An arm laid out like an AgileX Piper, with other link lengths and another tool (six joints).
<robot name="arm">
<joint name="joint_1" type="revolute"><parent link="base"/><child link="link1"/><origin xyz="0 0 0.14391"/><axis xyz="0 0 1"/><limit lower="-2.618" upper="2.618"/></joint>
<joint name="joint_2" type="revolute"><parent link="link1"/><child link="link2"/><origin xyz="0 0 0" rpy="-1.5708 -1.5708 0"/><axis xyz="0 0 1"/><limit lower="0" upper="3.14"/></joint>
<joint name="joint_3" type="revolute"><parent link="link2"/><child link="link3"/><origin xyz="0.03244 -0.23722 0"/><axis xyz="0 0 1"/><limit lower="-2.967" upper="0"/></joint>
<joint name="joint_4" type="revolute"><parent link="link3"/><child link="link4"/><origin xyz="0.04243 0.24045 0" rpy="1.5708 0 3.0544"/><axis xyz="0 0 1"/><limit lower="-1.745" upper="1.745"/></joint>
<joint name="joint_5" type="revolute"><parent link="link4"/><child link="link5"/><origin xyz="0 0 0" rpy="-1.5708 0 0"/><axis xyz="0 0 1"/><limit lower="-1.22" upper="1.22"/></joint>
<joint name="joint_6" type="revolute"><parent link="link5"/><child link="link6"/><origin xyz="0 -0.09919 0" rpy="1.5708 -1.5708 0"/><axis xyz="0 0 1"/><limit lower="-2.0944" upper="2.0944"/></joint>
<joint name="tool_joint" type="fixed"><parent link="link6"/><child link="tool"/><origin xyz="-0.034 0.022 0.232" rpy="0 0.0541 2.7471"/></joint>
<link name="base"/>
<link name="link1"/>
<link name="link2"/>
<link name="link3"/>
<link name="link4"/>
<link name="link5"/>
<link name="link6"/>
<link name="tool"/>
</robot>
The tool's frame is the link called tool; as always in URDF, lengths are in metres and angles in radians.
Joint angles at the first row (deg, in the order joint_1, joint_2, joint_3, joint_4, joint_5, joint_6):
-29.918, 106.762, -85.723, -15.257, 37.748, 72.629
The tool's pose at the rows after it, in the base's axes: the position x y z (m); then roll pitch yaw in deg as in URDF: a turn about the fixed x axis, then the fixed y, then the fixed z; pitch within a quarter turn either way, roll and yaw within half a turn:
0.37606, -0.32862, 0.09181, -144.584, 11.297, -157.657
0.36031, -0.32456, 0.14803, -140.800, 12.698, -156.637
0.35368, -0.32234, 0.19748, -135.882, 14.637, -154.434
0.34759, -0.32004, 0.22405, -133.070, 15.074, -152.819
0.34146, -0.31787, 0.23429, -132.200, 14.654, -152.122
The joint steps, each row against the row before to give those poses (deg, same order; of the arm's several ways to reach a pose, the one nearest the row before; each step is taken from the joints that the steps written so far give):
0.001, -7.540, 0.001, 0.195, 8.016, -2.590
0.000, -8.089, 0.000, -0.001, 4.110, -1.695
-0.001, -6.320, -0.002, 0.003, 0.977, -1.817
0.000, -3.504, 0.002, -0.001, 0.695, -1.619
0.000, -1.718, 0.002, 0.000, 1.032, -1.153

